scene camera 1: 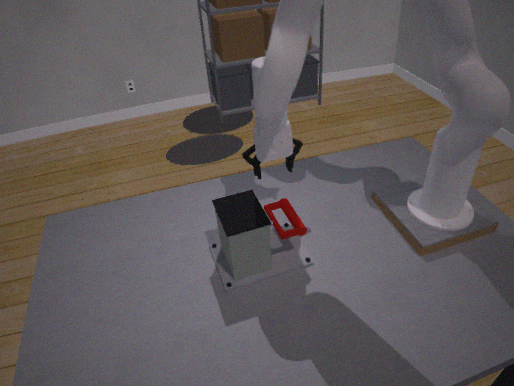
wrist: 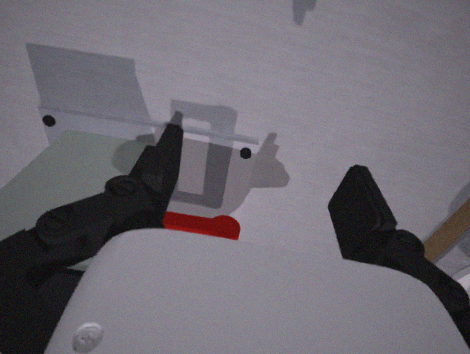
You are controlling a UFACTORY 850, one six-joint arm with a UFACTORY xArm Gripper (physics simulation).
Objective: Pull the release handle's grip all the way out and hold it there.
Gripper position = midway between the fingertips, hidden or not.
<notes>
I see my gripper (scene camera 1: 273, 173) and a light base plate (wrist: 215, 170).
My gripper is seen too in the wrist view (wrist: 262, 168).
</notes>
